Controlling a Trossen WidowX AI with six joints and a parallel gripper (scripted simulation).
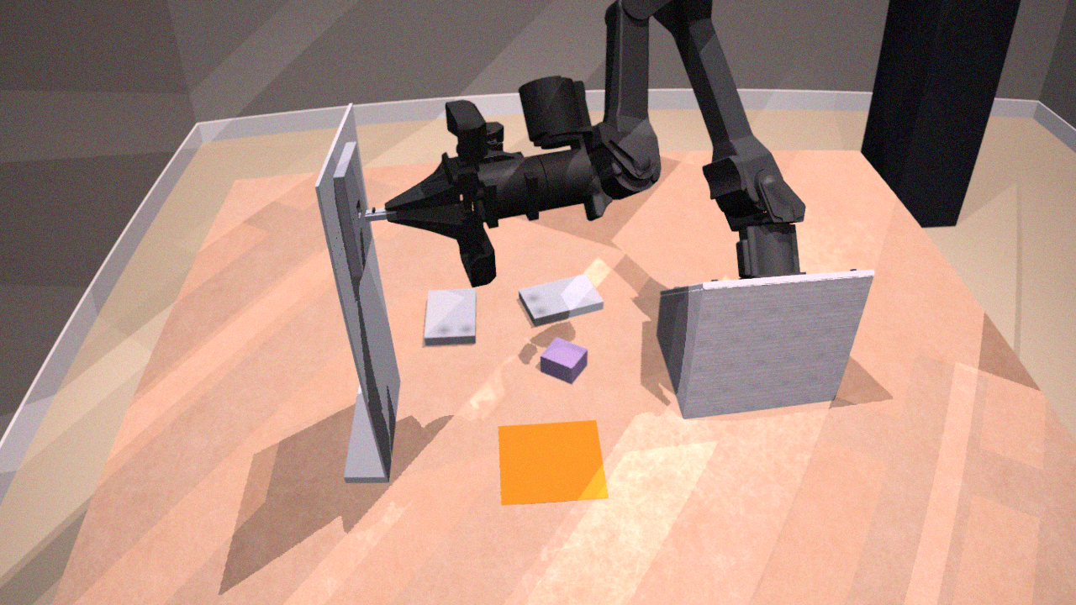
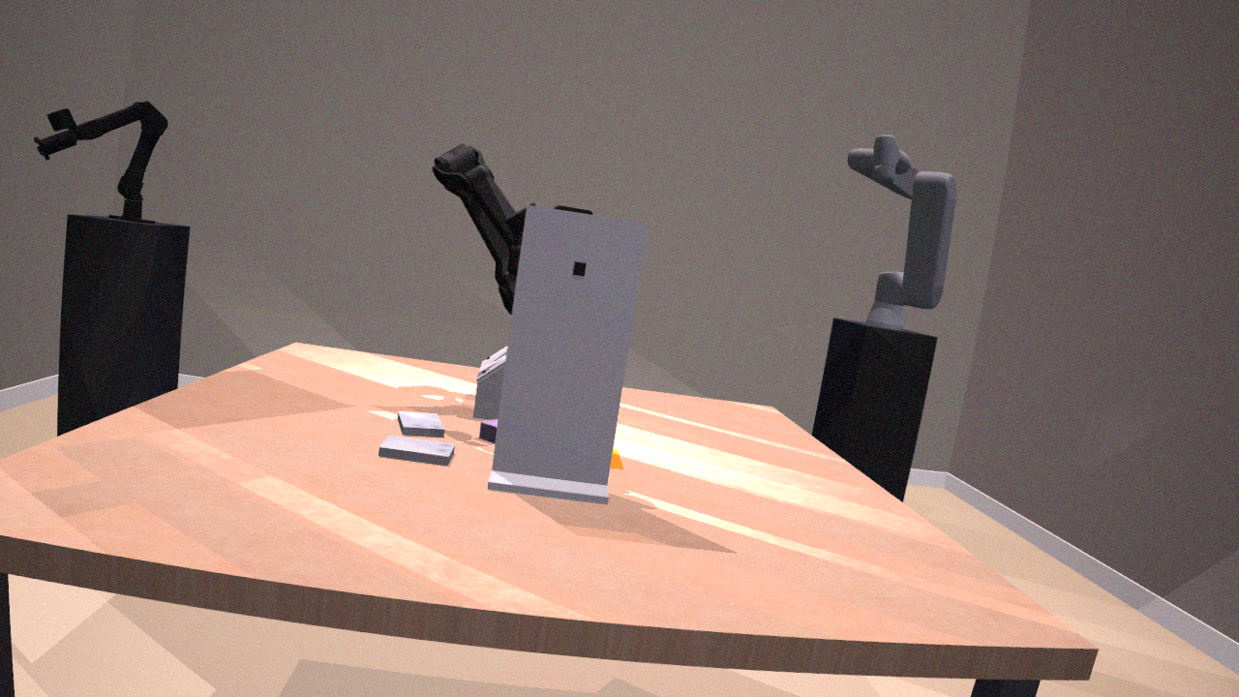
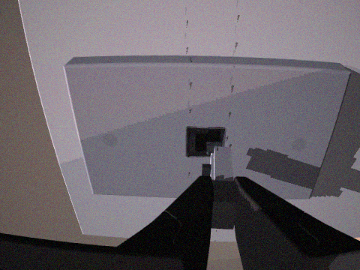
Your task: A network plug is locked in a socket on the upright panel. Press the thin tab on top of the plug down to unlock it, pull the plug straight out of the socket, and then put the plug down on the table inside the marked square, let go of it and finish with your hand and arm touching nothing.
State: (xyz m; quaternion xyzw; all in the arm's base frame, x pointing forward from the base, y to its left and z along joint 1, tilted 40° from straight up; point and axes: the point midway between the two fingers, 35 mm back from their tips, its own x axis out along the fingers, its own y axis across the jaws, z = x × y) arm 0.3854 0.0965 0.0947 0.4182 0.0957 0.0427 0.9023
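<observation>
The orange marked square is 31 cm below my gripper tip, 15 cm behind it and 7 cm to the left of it. Also, from my gripper tip: grey panel (13 cm below, 5 cm ahead); then grey network plug (1 cm ahead).
</observation>
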